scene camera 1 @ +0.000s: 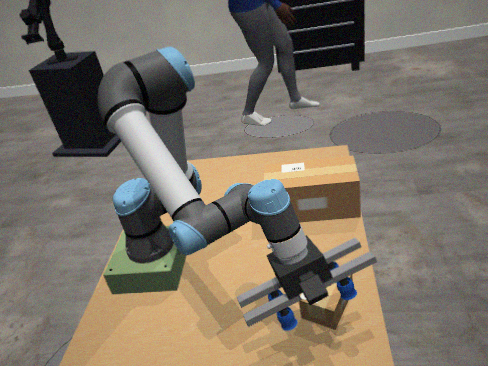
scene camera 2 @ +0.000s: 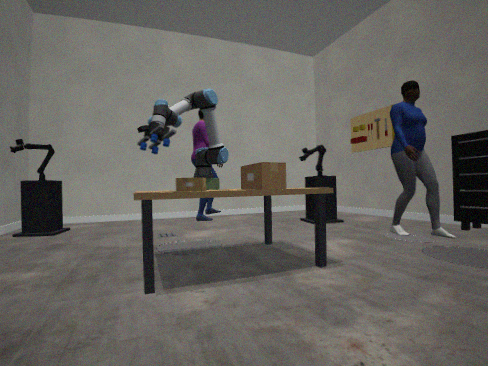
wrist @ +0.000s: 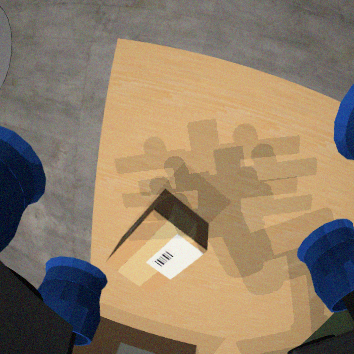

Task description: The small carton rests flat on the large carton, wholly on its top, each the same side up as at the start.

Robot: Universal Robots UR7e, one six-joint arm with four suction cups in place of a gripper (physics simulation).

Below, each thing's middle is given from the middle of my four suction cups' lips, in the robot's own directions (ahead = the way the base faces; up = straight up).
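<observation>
With the small carton (scene camera 1: 327, 312), my suction cup is 20 cm to the right of it and 22 cm above it. The large carton (scene camera 1: 323, 189) is 63 cm to the left of my suction cup, 10 cm behind it and 18 cm below it.
</observation>
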